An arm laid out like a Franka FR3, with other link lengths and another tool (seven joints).
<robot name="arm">
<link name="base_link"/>
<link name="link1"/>
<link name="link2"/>
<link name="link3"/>
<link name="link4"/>
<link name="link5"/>
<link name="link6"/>
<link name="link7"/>
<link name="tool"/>
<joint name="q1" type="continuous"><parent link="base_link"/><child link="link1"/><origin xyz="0 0 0.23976" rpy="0 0 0"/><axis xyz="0 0 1"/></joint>
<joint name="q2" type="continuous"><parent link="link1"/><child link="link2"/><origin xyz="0 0 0" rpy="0 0 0"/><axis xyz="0 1 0"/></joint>
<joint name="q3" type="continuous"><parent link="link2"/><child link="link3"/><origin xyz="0 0 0.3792" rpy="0 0 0"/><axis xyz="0 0 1"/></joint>
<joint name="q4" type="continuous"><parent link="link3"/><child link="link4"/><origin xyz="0.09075 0 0" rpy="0 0 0"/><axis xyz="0 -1 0"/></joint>
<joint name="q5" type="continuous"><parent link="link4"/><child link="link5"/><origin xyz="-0.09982 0 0.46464" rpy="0 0 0"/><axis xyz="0 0 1"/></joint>
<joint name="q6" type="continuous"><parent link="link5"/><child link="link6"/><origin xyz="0 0 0" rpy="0 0 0"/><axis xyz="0 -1 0"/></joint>
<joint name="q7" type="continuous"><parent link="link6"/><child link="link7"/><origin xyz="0.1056 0 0" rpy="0 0 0"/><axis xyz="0 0 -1"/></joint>
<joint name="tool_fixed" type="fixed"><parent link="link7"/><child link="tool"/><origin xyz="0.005 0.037 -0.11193" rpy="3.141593 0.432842 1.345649"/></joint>
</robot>
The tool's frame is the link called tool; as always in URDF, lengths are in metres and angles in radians. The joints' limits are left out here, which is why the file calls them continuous.
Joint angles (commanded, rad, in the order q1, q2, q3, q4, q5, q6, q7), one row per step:
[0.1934, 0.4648, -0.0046, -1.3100, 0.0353, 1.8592, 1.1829]
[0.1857, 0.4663, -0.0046, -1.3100, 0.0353, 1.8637, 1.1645]
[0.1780, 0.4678, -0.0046, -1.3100, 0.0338, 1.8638, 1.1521]
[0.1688, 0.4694, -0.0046, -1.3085, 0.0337, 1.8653, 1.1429]
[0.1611, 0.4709, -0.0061, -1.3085, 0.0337, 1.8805, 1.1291]
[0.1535, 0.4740, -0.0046, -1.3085, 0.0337, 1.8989, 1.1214]
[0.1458, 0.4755, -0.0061, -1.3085, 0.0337, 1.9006, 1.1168]
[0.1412, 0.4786, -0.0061, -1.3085, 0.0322, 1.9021, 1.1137]
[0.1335, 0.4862, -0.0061, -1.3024, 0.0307, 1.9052, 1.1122]
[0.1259, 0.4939, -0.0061, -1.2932, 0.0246, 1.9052, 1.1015]
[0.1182, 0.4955, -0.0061, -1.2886, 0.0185, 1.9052, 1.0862]
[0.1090, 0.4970, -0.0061, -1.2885, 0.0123, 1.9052, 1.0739]
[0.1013, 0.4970, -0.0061, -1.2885, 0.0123, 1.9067, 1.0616]
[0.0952, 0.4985, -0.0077, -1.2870, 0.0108, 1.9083, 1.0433]
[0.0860, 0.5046, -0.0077, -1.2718, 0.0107, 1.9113, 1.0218]
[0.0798, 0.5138, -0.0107, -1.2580, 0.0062, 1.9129, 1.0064]
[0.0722, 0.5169, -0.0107, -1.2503, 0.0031, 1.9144, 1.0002]
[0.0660, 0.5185, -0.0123, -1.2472, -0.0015, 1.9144, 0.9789]
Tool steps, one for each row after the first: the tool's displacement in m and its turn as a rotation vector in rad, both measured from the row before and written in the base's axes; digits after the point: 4 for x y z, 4 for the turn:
[0.0018, -0.0059, -0.0006, -0.0009, -0.0038, 0.0105]
[0.0014, -0.0063, -0.0013, -0.0027, 0.0005, 0.0050]
[0.0019, -0.0075, -0.0002, -0.0006, -0.0018, -0.0001]
[0.0029, -0.0070, 0.0010, 0.0002, -0.0143, 0.0042]
[0.0032, -0.0051, 0.0001, 0.0021, -0.0154, 0.0008]
[0.0016, -0.0075, -0.0011, -0.0012, -0.0005, -0.0045]
[0.0013, -0.0039, -0.0025, -0.0020, 0.0012, -0.0012]
[0.0033, -0.0065, -0.0024, -0.0015, -0.0018, -0.0060]
[0.0032, -0.0064, -0.0011, -0.0070, -0.0026, 0.0044]
[0.0014, -0.0065, 0.0014, -0.0074, -0.0041, 0.0088]
[0.0011, -0.0080, -0.0014, -0.0076, 0.0004, 0.0043]
[0.0007, -0.0064, 0.0002, -0.0013, -0.0017, 0.0045]
[0.0010, -0.0059, -0.0002, -0.0043, -0.0021, 0.0110]
[0.0033, -0.0072, 0.0045, -0.0019, -0.0124, 0.0122]
[0.0036, -0.0070, 0.0006, -0.0076, -0.0068, 0.0074]
[0.0019, -0.0066, 0.0022, -0.0035, -0.0063, -0.0008]
[0.0007, -0.0061, 0.0004, -0.0084, -0.0019, 0.0144]

